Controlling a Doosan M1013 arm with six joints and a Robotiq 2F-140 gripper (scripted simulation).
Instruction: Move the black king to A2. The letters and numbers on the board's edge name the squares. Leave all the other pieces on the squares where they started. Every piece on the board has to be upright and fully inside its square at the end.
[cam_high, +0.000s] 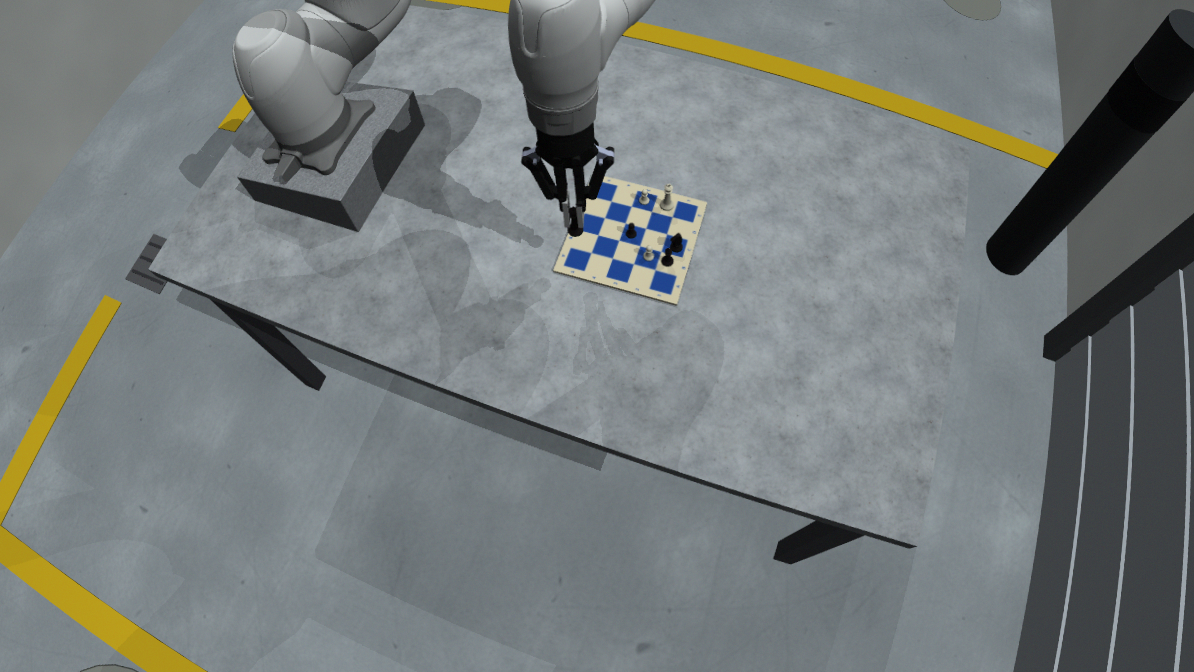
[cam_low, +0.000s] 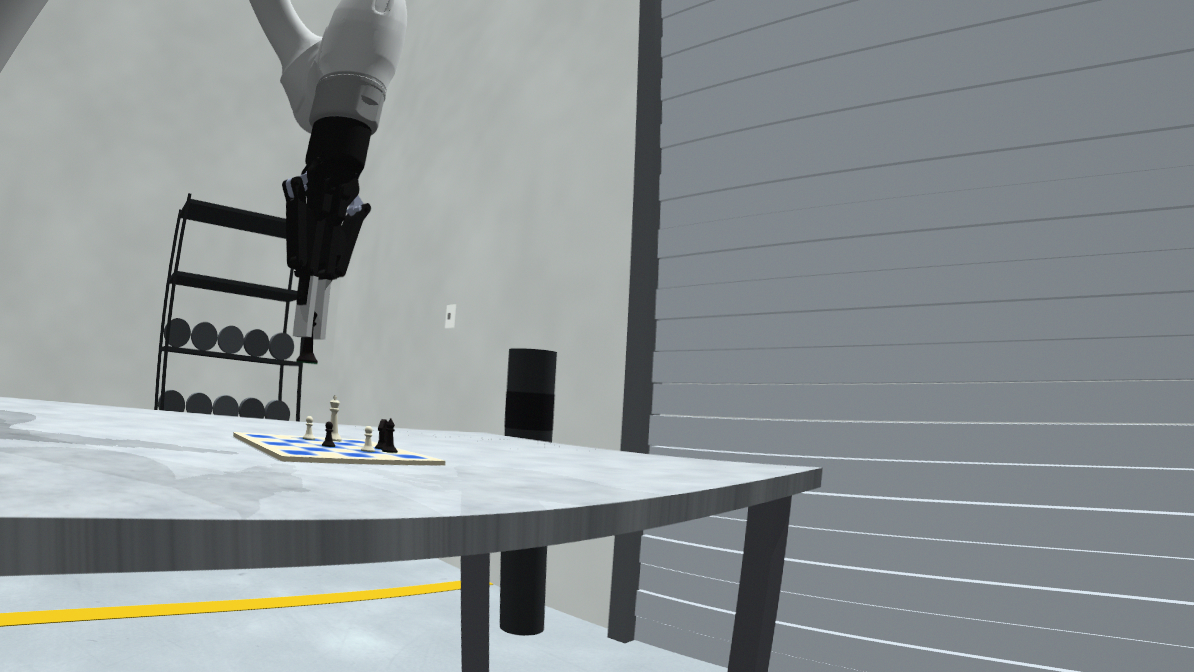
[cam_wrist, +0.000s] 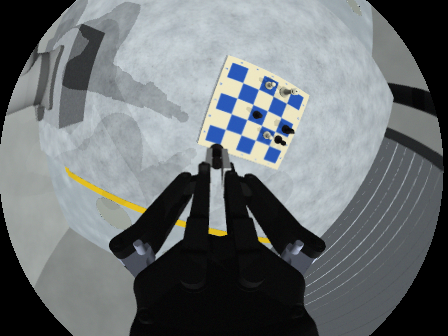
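The black pawn is 150 mm below my hand, 80 mm to the left of it and 70 mm ahead of it. Round my hand: black king 30 mm below; then chessboard 160 mm below, 80 mm to the left, 70 mm ahead.
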